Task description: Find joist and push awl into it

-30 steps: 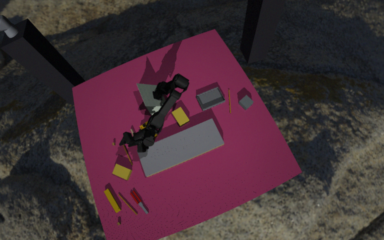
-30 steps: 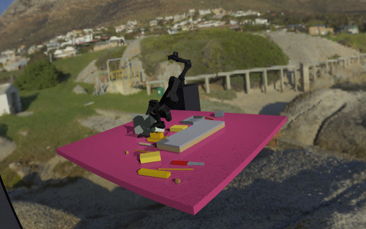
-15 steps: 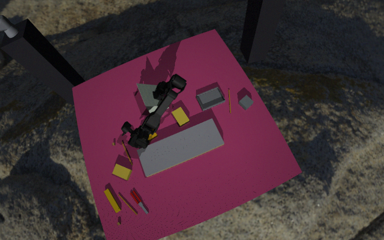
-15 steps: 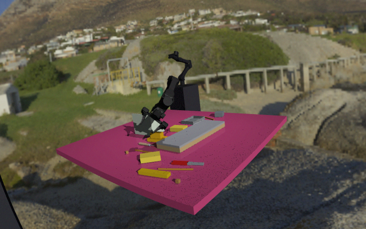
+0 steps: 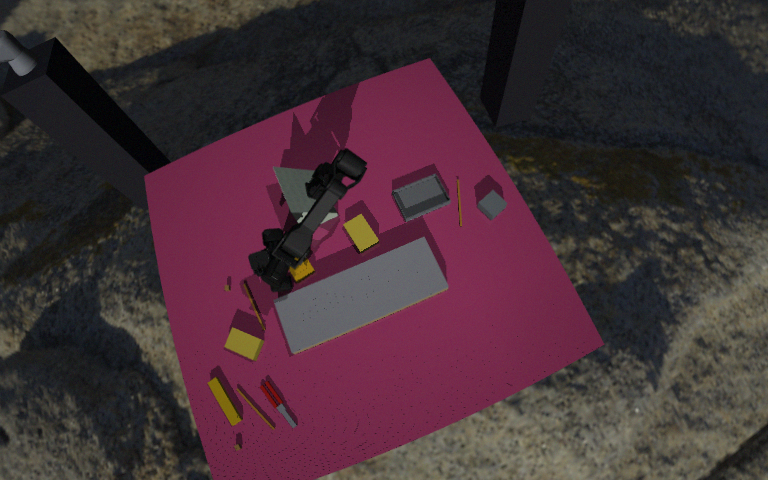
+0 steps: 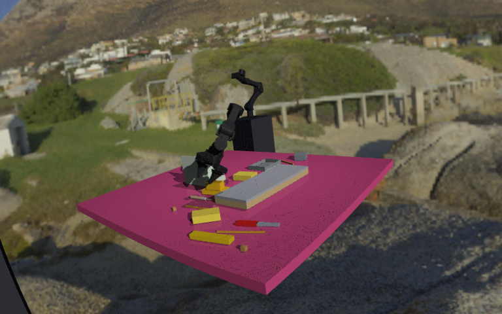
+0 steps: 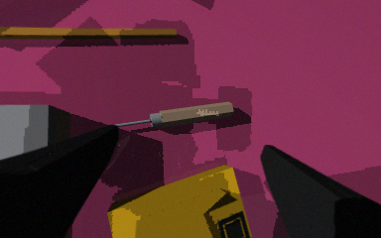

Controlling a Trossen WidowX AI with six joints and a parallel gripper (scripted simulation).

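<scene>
The stud finder lies 30 mm behind my gripper tip, 70 mm to the left of it and 40 mm below it. Also, from my gripper tip: grey cube (10 mm behind, 750 mm to the left, 70 mm below); grey tray (110 mm behind, 530 mm to the left, 70 mm below); awl (10 mm ahead, 20 mm to the right, 80 mm below).
</scene>
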